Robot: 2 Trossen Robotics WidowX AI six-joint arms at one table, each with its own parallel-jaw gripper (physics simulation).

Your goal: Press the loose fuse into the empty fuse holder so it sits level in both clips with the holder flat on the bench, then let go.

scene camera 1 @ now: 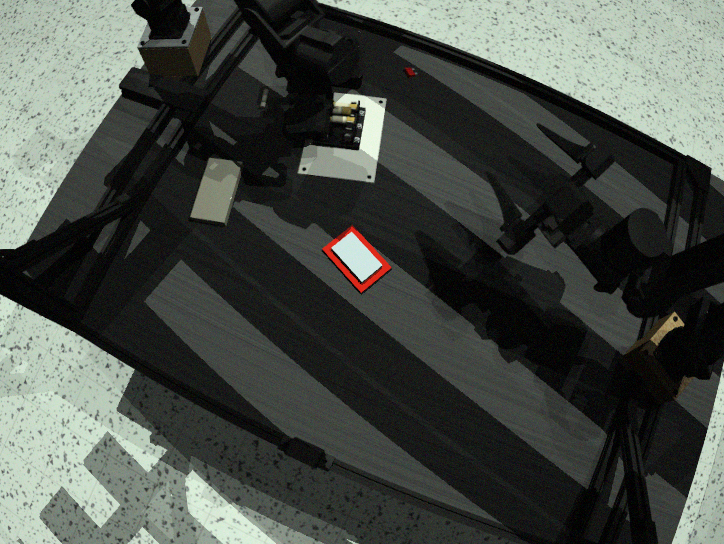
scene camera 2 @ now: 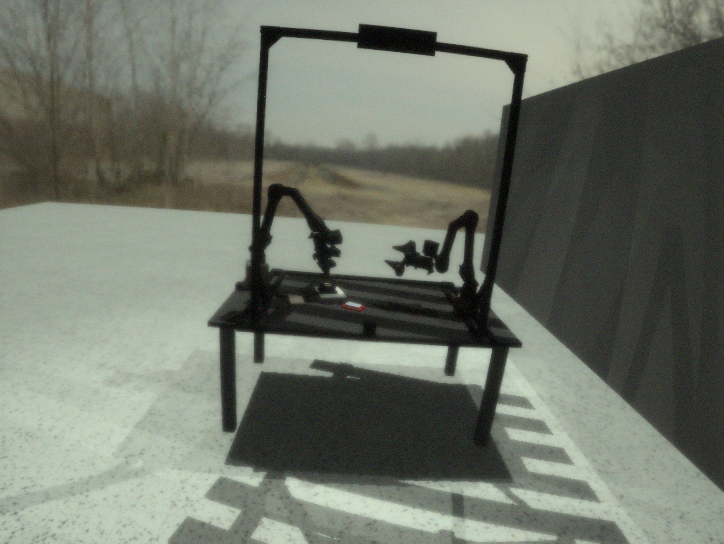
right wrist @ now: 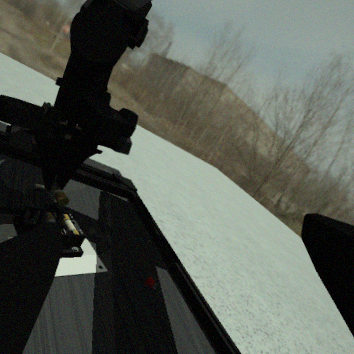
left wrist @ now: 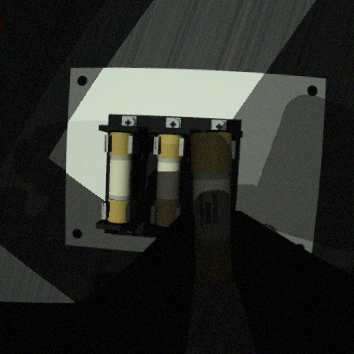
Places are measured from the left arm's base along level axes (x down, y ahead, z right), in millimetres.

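Pixels of known places: left gripper, fingertip midpoint: (scene camera 1: pixel 330 111) (scene camera 2: pixel 327 276) (right wrist: pixel 52 189) (left wrist: pixel 210 222); right gripper, fingertip midpoint: (scene camera 1: pixel 512 147) (scene camera 2: pixel 388 253) (right wrist: pixel 183 230); left arm's base, link origin: (scene camera 1: pixel 169 26); right arm's base, link origin: (scene camera 1: pixel 675 355) (scene camera 2: pixel 468 297).
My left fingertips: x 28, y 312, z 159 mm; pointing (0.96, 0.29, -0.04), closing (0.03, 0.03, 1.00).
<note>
Ahead of a thing's pixels: the offset from my left fingertips to its middle.
My left gripper (scene camera 2: pixel 327 273) (left wrist: pixel 210 222) is shut on the loose fuse @(dz +0, dx -4, dy +7 mm) (left wrist: pixel 212 155) (right wrist: pixel 61 198), a cylinder with gold caps and a pale middle. The black fuse holder (scene camera 1: pixel 358 140) (left wrist: pixel 150 121) lies on a white plate (scene camera 1: pixel 336 163) (left wrist: pixel 200 95) (right wrist: pixel 80 265). In the left wrist view its left and middle bays hold fuses. The held fuse is over the right bay, looks larger than the seated ones and hides that bay; contact with the clips cannot be seen. My right gripper (scene camera 1: pixel 513 149) (scene camera 2: pixel 389 255) is open and empty, raised away from the holder.
A beige block @(dz +119, dx +73, dy -173 mm) (scene camera 1: pixel 216 190) and a red-rimmed pad with a white top @(dz +211, dx +74, dy +64 mm) (scene camera 1: pixel 357 257) (scene camera 2: pixel 353 305) lie on the bench. A small pale cylinder @(dz -70, dx +76, dy -129 mm) (scene camera 1: pixel 263 98) lies left of the plate. A small red piece @(dz -160, dx +78, dy +125 mm) (scene camera 1: pixel 410 71) (right wrist: pixel 150 282) lies near the far edge.
</note>
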